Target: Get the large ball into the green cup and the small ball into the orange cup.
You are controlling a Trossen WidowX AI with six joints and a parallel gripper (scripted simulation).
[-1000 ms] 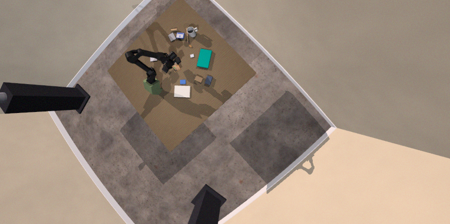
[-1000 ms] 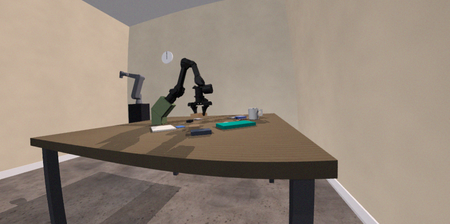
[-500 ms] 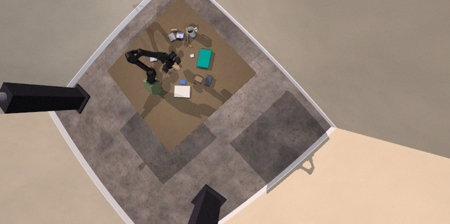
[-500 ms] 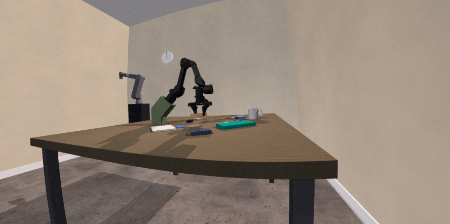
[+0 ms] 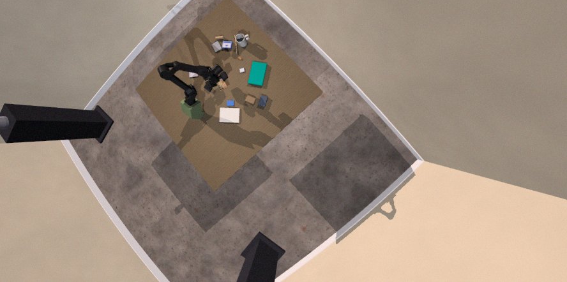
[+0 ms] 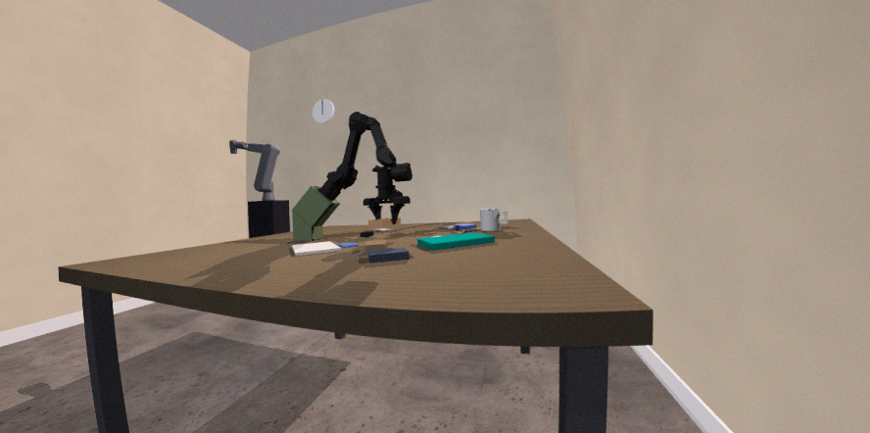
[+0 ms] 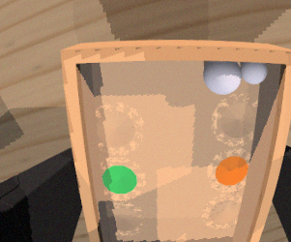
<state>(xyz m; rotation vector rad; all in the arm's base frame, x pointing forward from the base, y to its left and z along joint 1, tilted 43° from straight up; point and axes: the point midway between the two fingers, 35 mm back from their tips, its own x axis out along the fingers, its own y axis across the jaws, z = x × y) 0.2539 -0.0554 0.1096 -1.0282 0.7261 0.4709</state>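
Now: hand 1 cm past the wooden puzzle, 1 cm to the left of it and 3 cm above it. From my hand the other things lie so: black block: 11 cm behind, 10 cm to the left, 8 cm below; blue block: 10 cm behind, 15 cm to the right, 9 cm below; white pad: 19 cm behind, 21 cm to the right, 8 cm below.
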